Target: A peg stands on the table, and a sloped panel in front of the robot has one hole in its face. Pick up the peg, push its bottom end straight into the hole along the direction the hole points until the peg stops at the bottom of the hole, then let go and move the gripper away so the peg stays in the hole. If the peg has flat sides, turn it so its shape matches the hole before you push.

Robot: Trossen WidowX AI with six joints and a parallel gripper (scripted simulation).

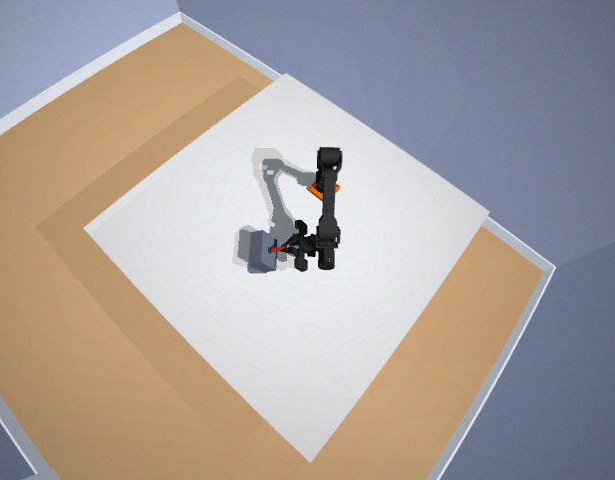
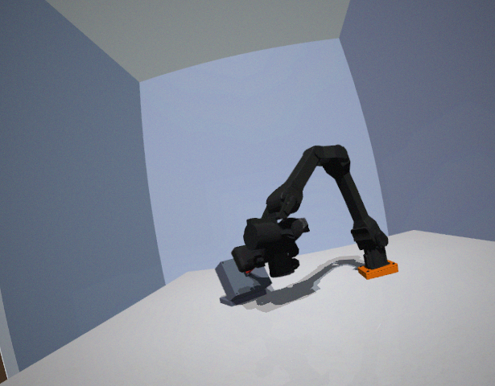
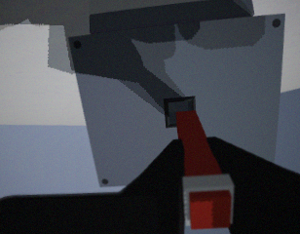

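Now: gripper tip 10 mm past the red square peg, 10 mm to the right of it and 10 mm below it. Also, from my gripper tip: grey sloped panel: 40 mm ahead, 60 mm to the right, 40 mm below.
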